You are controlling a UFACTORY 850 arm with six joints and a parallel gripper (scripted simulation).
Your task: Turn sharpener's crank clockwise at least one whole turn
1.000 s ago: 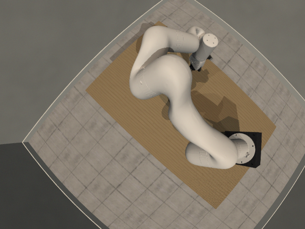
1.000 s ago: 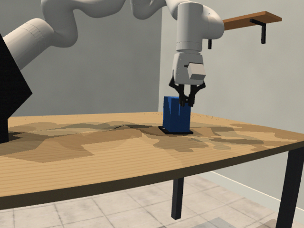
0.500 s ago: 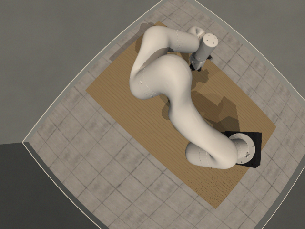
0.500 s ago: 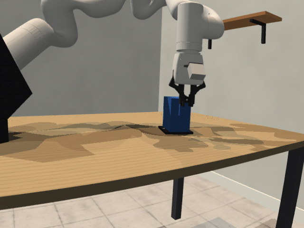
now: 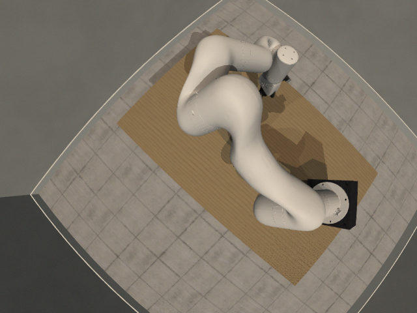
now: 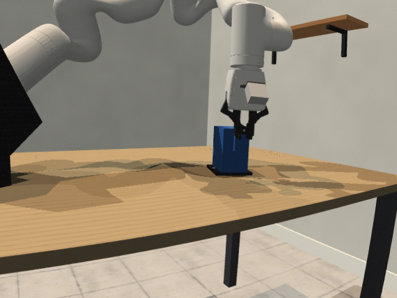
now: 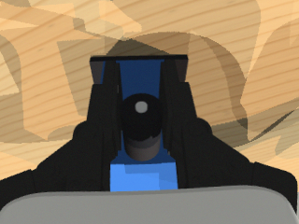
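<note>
My hand is 2 cm to the right of the black crank knob.
</note>
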